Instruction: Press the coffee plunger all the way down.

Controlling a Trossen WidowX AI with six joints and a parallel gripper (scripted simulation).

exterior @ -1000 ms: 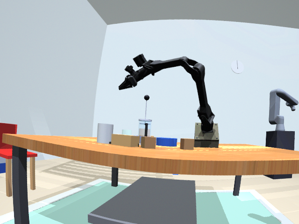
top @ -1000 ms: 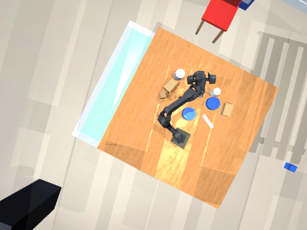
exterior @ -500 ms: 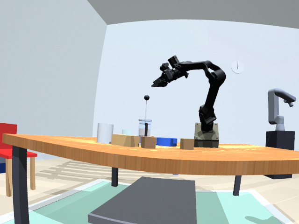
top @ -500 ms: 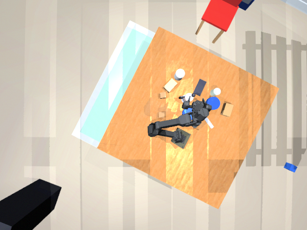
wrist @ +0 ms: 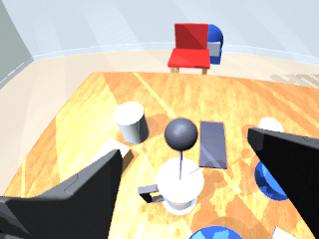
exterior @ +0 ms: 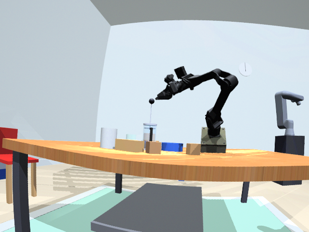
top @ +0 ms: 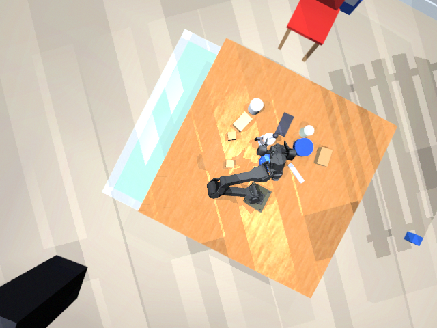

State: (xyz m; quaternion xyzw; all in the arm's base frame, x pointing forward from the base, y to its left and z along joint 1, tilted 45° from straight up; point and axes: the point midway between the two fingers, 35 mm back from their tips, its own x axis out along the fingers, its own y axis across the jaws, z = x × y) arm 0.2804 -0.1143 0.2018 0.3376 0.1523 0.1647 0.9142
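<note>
Right now my gripper tip is 20 mm short of the coffee press, 20 mm to the right of it and 150 mm above it. Round my gripper tip: pale cup 170 mm ahead, 220 mm to the right, 240 mm below; dark flat slab 170 mm ahead, 90 mm to the right, 280 mm below.
</note>
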